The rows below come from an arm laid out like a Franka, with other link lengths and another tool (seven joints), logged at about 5 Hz.
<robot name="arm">
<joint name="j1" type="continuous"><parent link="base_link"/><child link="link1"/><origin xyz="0 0 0.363" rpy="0 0 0"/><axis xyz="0 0 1"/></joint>
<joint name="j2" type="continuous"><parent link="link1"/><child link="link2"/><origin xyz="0 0 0" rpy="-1.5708 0 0"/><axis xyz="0 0 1"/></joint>
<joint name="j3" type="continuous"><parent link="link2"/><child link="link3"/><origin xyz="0 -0.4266 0" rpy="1.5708 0 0"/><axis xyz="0 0 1"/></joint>
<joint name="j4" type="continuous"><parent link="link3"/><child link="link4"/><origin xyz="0.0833 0 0" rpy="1.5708 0 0"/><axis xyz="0 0 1"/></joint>
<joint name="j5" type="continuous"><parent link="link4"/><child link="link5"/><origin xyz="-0.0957 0.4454 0" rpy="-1.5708 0 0"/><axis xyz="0 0 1"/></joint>
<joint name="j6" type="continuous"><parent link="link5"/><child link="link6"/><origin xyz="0 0 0" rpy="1.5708 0 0"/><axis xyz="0 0 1"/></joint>
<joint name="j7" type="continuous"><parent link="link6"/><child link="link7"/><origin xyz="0.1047 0 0" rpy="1.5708 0 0"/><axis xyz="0 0 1"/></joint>
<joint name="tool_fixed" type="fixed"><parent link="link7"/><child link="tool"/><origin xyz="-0.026 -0.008 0.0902" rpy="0 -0.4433 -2.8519"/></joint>
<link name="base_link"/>
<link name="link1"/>
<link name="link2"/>
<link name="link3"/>
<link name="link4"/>
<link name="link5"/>
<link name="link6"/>
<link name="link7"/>
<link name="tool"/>
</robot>
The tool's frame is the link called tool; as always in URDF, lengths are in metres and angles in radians. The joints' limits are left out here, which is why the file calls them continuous.
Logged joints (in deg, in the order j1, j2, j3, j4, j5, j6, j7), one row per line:
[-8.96, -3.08, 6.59, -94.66, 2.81, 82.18, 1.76]
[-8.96, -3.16, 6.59, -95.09, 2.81, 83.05, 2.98]
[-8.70, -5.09, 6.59, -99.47, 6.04, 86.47, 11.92]
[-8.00, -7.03, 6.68, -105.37, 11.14, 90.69, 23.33]
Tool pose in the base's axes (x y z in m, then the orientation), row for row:
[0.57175, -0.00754, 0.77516, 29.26, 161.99, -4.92]
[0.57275, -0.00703, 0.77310, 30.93, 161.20, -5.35]
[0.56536, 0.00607, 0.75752, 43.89, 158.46, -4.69]
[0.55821, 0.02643, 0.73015, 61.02, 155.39, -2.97]
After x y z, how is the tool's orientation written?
As a rotation vector, in degrees.
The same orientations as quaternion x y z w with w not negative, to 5 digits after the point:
[0.17609, 0.97486, -0.02961, 0.13325]
[0.18655, 0.97228, -0.03227, 0.13721]
[0.26438, 0.95452, -0.02825, 0.13491]
[0.36310, 0.92465, -0.01767, 0.11348]

